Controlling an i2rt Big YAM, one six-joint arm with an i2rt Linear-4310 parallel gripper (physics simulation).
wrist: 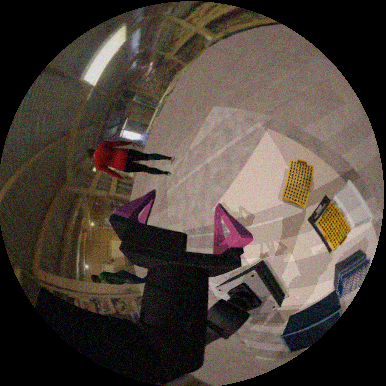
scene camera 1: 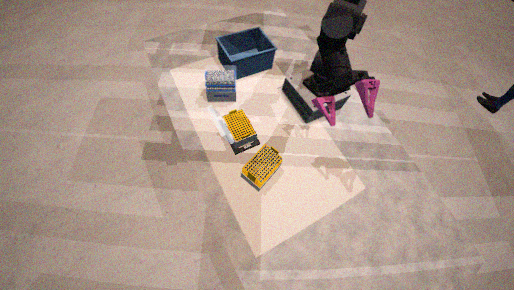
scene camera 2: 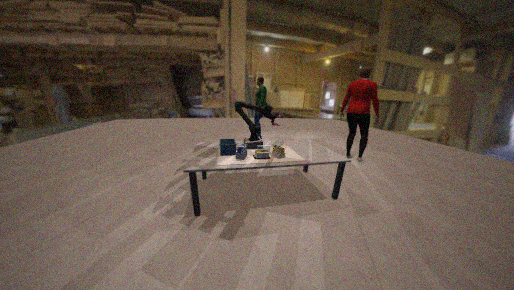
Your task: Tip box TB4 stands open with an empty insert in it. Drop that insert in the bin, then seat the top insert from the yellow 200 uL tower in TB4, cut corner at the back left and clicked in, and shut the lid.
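Observation:
Tip box TB4 [scene camera 1: 245, 145] [scene camera 2: 261, 154] stands mid-mat, its clear lid [scene camera 1: 220, 124] [wrist: 354, 204] open on one side. A yellow insert [scene camera 1: 240, 125] [wrist: 332, 226] lies in it; its holes look empty. The yellow 200 uL tower [scene camera 1: 262, 167] [scene camera 2: 278, 151] [wrist: 298, 183] stands beside TB4, turned at an angle, a yellow insert on top. The blue bin [scene camera 1: 255, 64] [scene camera 2: 227, 147] [wrist: 312, 322] stands at the mat's far end. My gripper [scene camera 1: 352, 120] [wrist: 186, 199] is open and empty, high and well away from the boxes. Cut corners are too small to tell.
A blue tip tower [scene camera 1: 220, 92] [scene camera 2: 241, 152] [wrist: 353, 275] stands between the bin and TB4. The arm's base [scene camera 1: 300, 105] [wrist: 272, 285] is beside the mat. A person in red [scene camera 2: 362, 97] [wrist: 112, 156] and a person in green [scene camera 2: 261, 95] stand beyond the table [scene camera 2: 270, 167].

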